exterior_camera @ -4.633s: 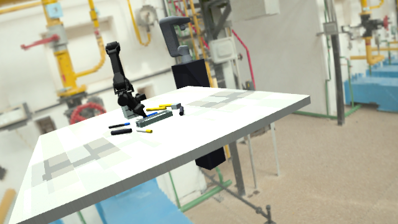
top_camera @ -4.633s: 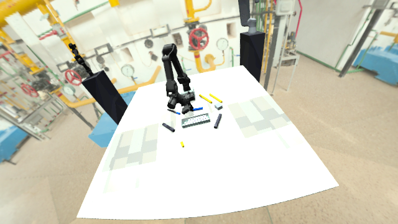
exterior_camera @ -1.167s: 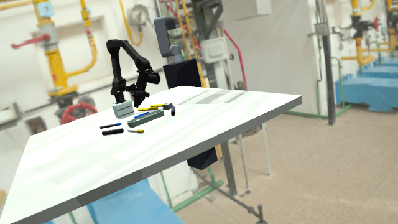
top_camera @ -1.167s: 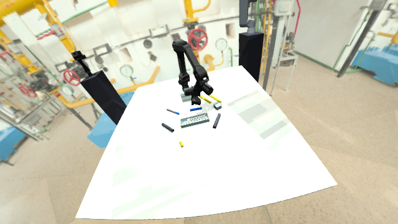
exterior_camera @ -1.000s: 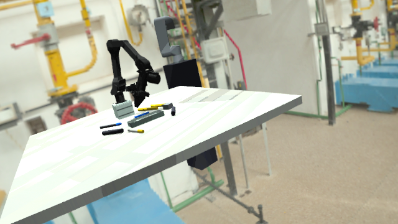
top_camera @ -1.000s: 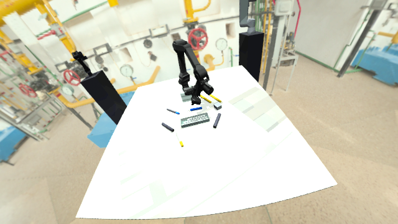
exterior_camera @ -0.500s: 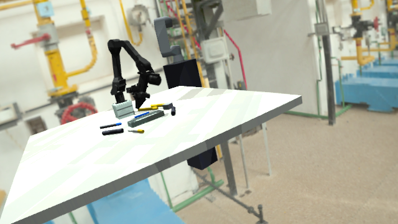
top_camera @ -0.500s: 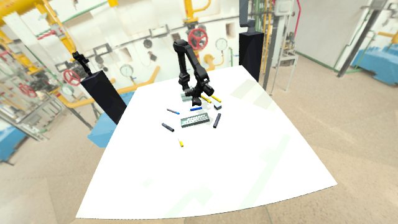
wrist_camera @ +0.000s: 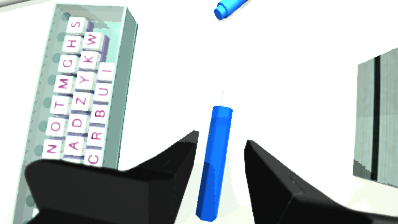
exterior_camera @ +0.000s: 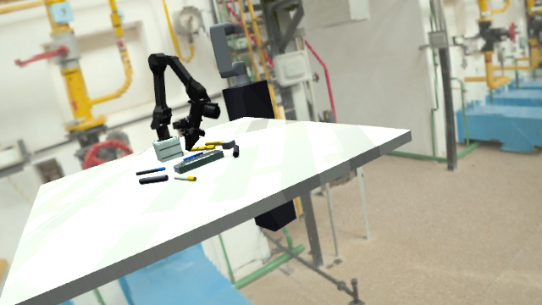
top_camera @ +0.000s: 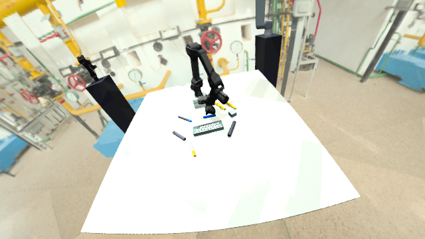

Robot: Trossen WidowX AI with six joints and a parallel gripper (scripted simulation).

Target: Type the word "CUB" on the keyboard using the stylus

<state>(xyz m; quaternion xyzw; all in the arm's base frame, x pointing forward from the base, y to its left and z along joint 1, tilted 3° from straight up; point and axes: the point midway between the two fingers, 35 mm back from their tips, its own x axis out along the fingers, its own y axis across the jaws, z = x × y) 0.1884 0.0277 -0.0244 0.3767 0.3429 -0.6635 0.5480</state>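
Now: the blue stylus 1 cm to the right of my gripper tip and 4 cm below it. Also, from my gripper tip: grey block (5 cm ahead, 18 cm to the left, 3 cm below); then yellow-tipped pin (25 cm ahead, 14 cm to the right, 4 cm below).
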